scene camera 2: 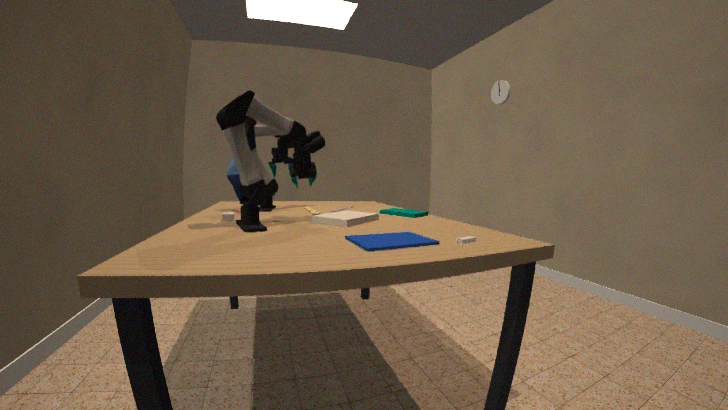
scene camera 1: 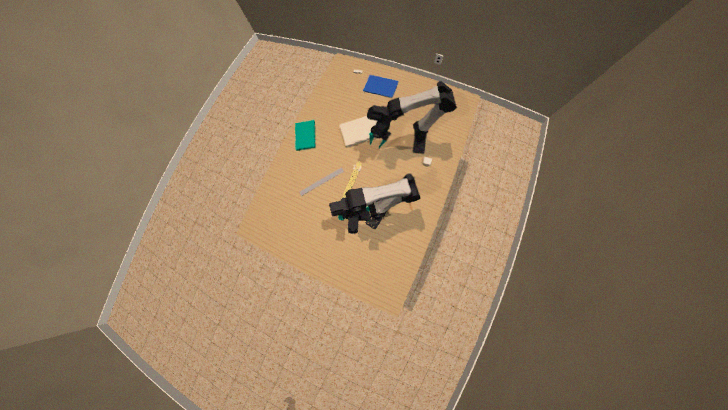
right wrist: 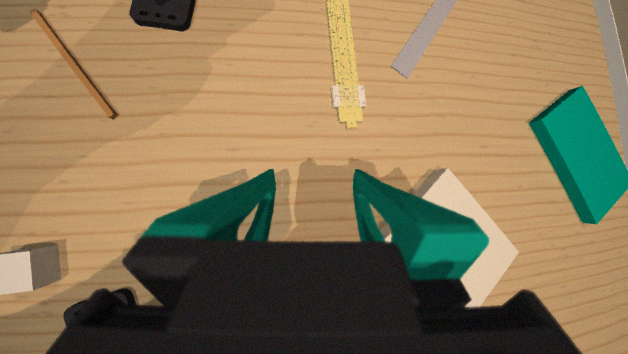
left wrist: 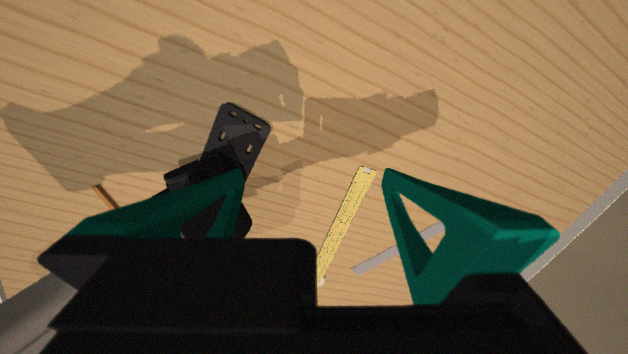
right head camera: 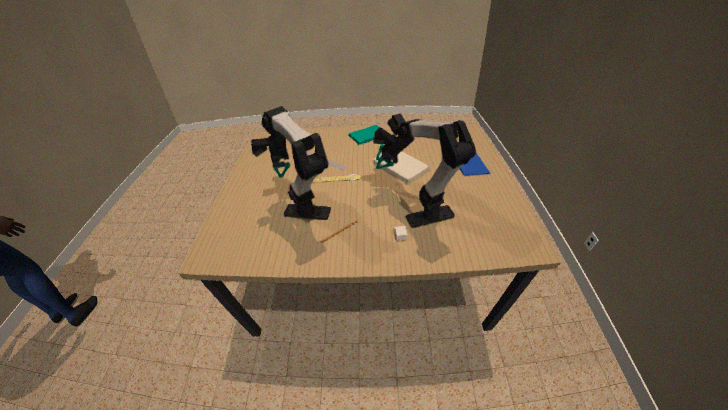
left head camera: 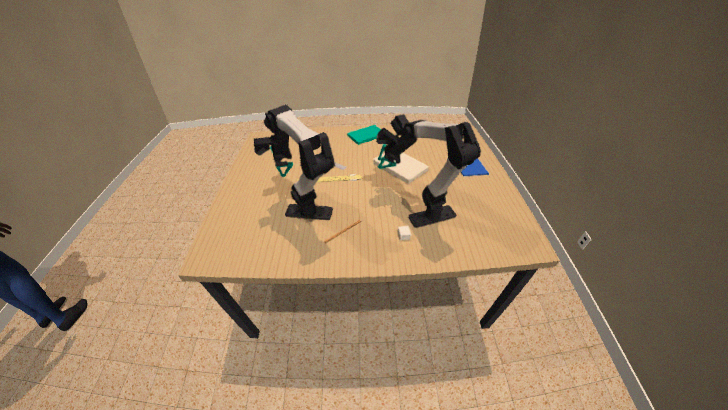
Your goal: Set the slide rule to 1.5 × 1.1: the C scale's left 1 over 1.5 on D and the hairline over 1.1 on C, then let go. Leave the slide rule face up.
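Note:
The yellow slide rule (left head camera: 340,178) (right head camera: 333,178) (scene camera 1: 352,179) (left wrist: 345,220) (right wrist: 342,45) lies on the table, scale markings up. Its clear cursor with white edges (right wrist: 362,96) is near the rule's lower end in the right wrist view, where a narrow tongue (right wrist: 351,124) sticks out a little. At the other end a small pale patch (left wrist: 368,170) shows. The scale numbers are too small to read. My left gripper (left wrist: 313,176) is open and empty, raised above the table beyond that other end. My right gripper (right wrist: 314,177) (scene camera 1: 375,145) is open and empty, raised off the cursor end.
A grey ruler (scene camera 1: 321,182) (right wrist: 425,37) lies beside the rule. A cream block (left head camera: 407,167) (scene camera 2: 343,219), a green book (scene camera 1: 305,134), a blue book (scene camera 1: 381,86) and a small white piece (scene camera 1: 357,71) lie farther off. A brown stick (left head camera: 342,231) and a white cube (left head camera: 403,233) lie near the arm bases.

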